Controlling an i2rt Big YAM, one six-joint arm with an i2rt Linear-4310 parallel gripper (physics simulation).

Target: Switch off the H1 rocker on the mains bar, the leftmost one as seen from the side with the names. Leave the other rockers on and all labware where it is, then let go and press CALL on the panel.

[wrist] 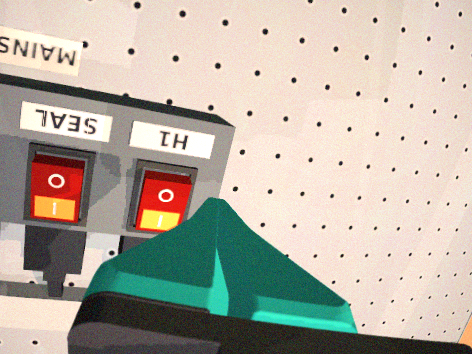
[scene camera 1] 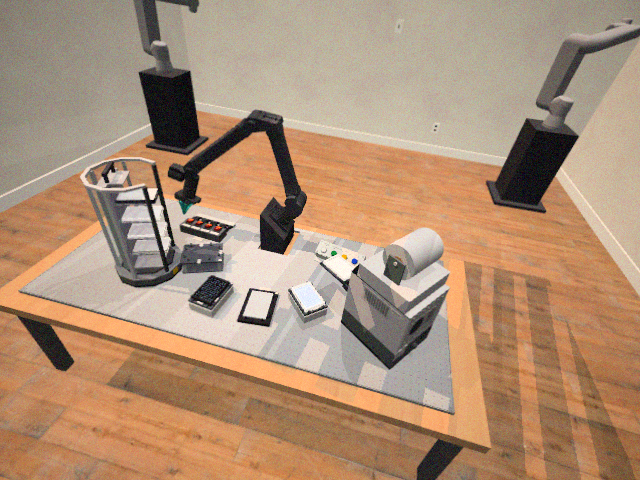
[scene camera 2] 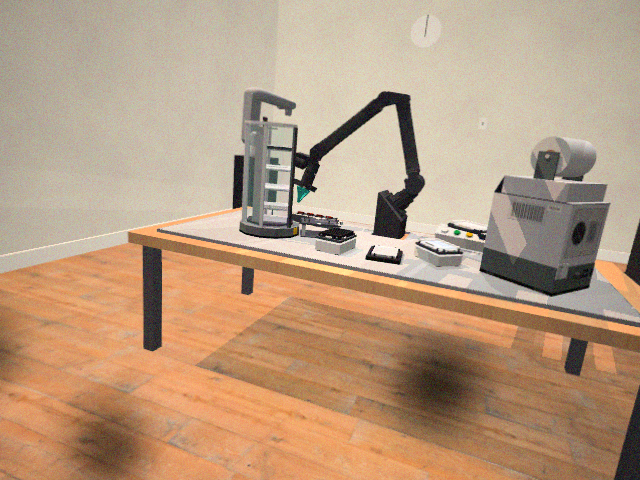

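Seen in the pictures: gripper, fingertip midpoint: (wrist: 213, 212) (scene camera 1: 184, 213) (scene camera 2: 298, 202); arm's base at its link origin: (scene camera 1: 279, 218) (scene camera 2: 394, 205).
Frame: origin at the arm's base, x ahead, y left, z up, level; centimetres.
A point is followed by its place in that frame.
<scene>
The mains bar (scene camera 1: 206, 233) @(x 10.0, y -32.6, z -9.6 cm) (scene camera 2: 321, 222) (wrist: 112, 187) @(x 5.1, y -41.2, z -9.2 cm) carries a row of red rockers. In the wrist view its names read upside down. The H1 rocker (wrist: 164, 200) @(x 5.0, y -43.6, z -8.1 cm) is at the bar's right end there, its lit yellow I part low and its O part above. The SEAL rocker (wrist: 56, 187) @(x 5.4, y -38.7, z -8.1 cm) beside it looks alike. My gripper (scene camera 1: 185, 209) @(x 6.3, y -44.8, z -3.8 cm) (scene camera 2: 300, 199) @(x 6.3, y -44.8, z -3.8 cm) (wrist: 213, 212) @(x 6.3, y -44.8, z -3.8 cm) is shut and empty, its teal tips above the bar's H1 end; in the wrist view they overlap the H1 rocker's lower right corner. The panel (scene camera 1: 329, 251) @(x 8.6, y 27.2, z -6.4 cm) (scene camera 2: 457, 235) @(x 9.9, y 28.6, z -6.8 cm) with coloured buttons stands beyond the arm's base.
A round glass tower (scene camera 1: 147, 276) @(x 43.5, y -39.8, z -8.3 cm) (scene camera 2: 268, 230) @(x 44.8, y -40.8, z -10.1 cm) with shelves stands left of the bar. A grey block (scene camera 1: 202, 260) @(x 29.9, y -23.9, z -7.2 cm) lies in front of the bar. A black-topped box (scene camera 1: 210, 295) @(x 47.1, y -11.7, z -6.4 cm), a plate on a black frame (scene camera 1: 258, 307) @(x 44.0, y 5.8, z -11.0 cm) and another box (scene camera 1: 308, 302) @(x 39.5, y 24.2, z -6.9 cm) stand forward. A big grey machine (scene camera 1: 385, 320) @(x 50.7, y 51.4, z 6.0 cm) stands right.
</scene>
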